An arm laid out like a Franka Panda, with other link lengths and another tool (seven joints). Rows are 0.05 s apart.
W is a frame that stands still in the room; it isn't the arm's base.
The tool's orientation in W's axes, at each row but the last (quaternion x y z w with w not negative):
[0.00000 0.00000 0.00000 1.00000]
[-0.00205 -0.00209 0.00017 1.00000]
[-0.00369 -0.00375 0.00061 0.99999]
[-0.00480 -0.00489 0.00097 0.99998]
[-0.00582 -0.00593 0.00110 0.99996]
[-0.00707 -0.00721 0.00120 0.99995]
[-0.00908 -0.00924 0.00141 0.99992]
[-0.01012 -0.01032 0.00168 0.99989]
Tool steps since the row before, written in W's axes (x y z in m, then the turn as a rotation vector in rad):
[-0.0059 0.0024 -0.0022 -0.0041 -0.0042 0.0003]
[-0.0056 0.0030 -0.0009 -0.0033 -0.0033 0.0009]
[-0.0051 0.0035 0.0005 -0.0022 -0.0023 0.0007]
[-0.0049 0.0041 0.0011 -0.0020 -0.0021 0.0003]
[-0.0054 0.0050 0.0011 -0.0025 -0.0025 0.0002]
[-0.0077 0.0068 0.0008 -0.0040 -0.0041 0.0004]
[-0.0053 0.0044 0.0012 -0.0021 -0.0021 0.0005]
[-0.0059 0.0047 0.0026 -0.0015 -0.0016 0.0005]
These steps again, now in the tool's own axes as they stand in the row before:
[-0.0059 0.0024 -0.0022 -0.0041 -0.0042 0.0003]
[-0.0056 0.0030 -0.0009 -0.0033 -0.0033 0.0009]
[-0.0051 0.0035 0.0006 -0.0022 -0.0023 0.0007]
[-0.0049 0.0041 0.0012 -0.0020 -0.0021 0.0003]
[-0.0054 0.0050 0.0012 -0.0025 -0.0025 0.0002]
[-0.0077 0.0068 0.0010 -0.0040 -0.0041 0.0004]
[-0.0053 0.0044 0.0014 -0.0021 -0.0021 0.0005]
[-0.0058 0.0047 0.0028 -0.0015 -0.0016 0.0005]

